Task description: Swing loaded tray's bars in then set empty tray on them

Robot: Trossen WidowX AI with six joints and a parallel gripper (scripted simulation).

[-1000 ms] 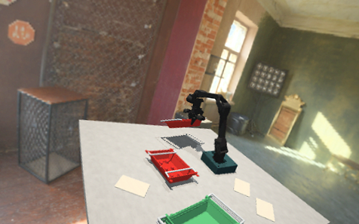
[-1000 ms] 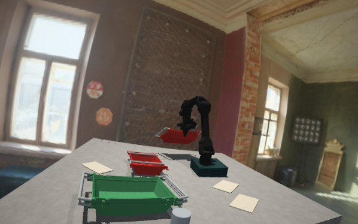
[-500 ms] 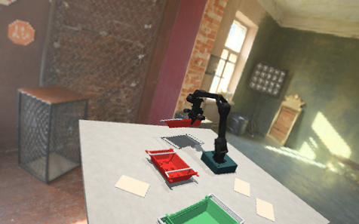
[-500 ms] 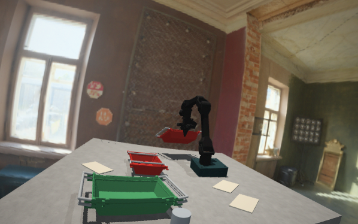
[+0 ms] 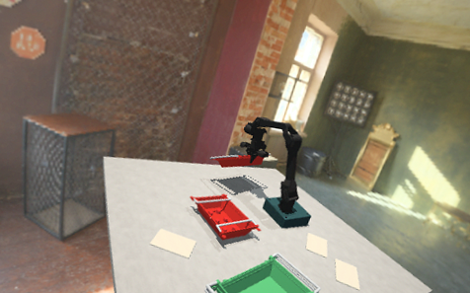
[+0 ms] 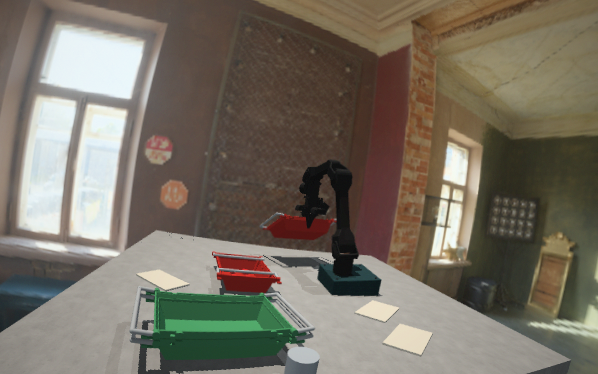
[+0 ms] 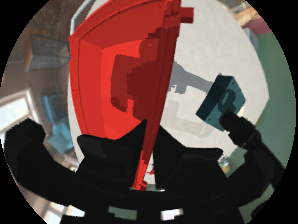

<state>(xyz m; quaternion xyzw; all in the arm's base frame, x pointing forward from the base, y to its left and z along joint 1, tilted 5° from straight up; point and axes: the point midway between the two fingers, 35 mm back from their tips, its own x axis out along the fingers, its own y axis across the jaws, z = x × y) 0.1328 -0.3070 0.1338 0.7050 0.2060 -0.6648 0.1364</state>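
Right now my gripper tip is 40 mm short of the red tray, 70 mm to the left of it and 10 mm above it.
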